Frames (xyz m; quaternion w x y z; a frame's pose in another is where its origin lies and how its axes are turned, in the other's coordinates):
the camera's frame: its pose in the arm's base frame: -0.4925 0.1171 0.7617 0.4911 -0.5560 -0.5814 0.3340
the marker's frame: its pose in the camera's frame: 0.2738 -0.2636 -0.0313 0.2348 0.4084 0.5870 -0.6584
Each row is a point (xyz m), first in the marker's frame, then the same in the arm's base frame.
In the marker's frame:
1: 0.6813 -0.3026 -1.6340
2: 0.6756 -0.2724 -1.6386
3: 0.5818 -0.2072 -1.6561
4: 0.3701 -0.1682 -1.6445
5: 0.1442 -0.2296 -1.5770
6: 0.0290 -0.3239 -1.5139
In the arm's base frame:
1: 0.3415 0.3769 -0.5038
2: 0.3556 0.4020 -0.4920
3: 0.3260 0.5116 -0.4704
4: 0.1825 0.6682 -0.4339
5: -0.0460 0.7461 -0.4009
6: -0.2069 0.7334 -0.3920

